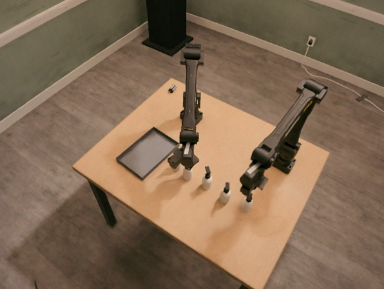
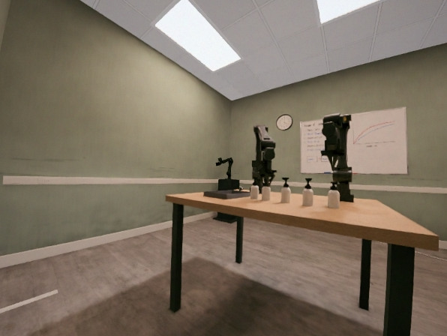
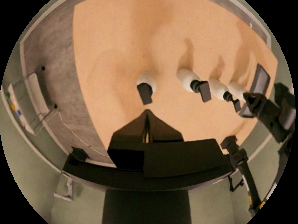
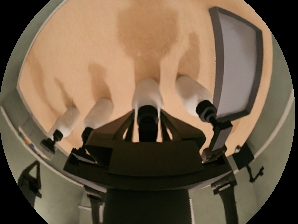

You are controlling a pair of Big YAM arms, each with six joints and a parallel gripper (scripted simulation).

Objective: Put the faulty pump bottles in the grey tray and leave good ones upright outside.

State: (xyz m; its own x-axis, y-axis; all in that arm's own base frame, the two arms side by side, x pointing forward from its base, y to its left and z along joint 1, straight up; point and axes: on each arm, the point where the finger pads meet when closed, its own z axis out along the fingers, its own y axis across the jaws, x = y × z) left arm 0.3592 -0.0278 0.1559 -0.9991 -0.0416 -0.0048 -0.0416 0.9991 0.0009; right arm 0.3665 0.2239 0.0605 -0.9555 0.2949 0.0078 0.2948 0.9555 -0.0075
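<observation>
Right now my right hand is 27 cm to the left of the grey tray and 8 cm above it. From my right hand the other things lie so: small dark object (49 cm behind, 47 cm to the right, 7 cm below).
</observation>
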